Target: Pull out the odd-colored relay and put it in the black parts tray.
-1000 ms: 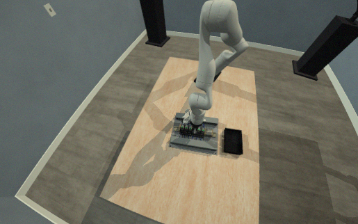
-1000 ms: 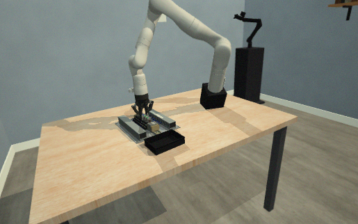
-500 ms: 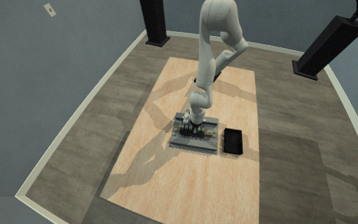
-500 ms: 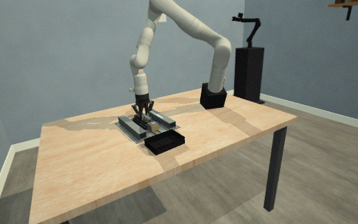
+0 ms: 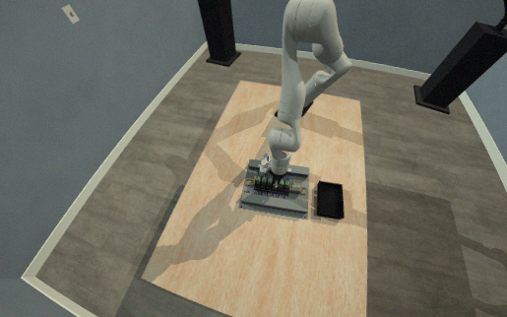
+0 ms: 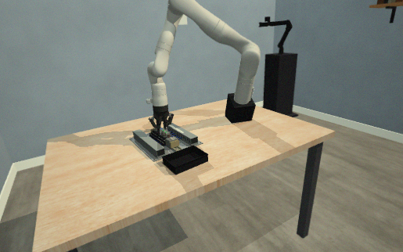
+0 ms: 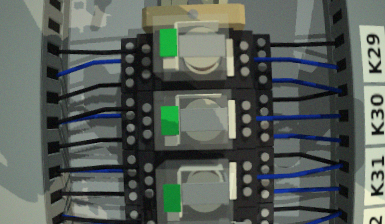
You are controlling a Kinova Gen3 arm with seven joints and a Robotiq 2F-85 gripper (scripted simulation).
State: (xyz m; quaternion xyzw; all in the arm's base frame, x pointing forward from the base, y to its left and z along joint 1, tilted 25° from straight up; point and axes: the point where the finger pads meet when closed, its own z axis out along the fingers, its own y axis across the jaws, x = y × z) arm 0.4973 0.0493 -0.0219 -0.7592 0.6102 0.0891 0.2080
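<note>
My hand is 3 cm above the grey relay panel and 1 cm to the right of it. The rest, counted from my hand: black parts tray (26 cm to the left, 4 cm below, 3 cm behind).
</note>
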